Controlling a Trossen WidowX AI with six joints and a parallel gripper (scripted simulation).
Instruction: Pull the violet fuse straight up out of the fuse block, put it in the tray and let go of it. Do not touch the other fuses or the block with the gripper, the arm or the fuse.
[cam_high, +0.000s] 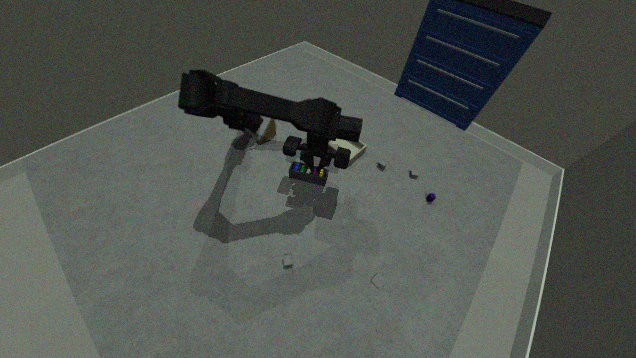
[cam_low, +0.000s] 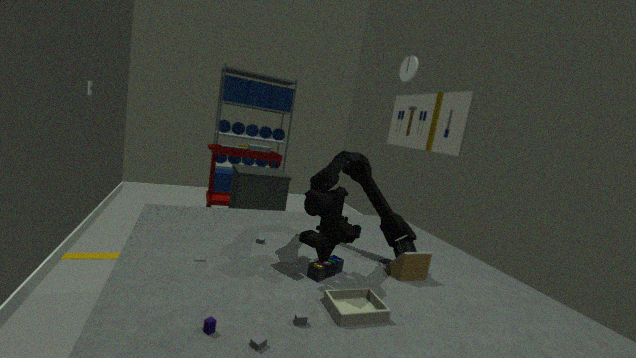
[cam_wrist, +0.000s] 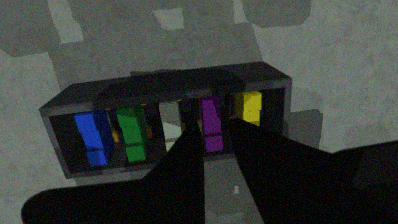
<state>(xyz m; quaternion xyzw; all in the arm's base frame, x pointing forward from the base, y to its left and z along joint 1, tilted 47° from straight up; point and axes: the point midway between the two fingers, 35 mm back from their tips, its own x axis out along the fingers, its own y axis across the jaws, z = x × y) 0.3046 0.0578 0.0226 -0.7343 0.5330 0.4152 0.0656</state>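
Right now the violet fuse is 2 cm below my gripper tip. Also, from my gripper tip: white fuse: 2 cm behind, 1 cm to the right, 2 cm below; then yellow fuse: 2 cm ahead, 1 cm to the left, 2 cm below; then green fuse: 3 cm behind, 2 cm to the right, 2 cm below.
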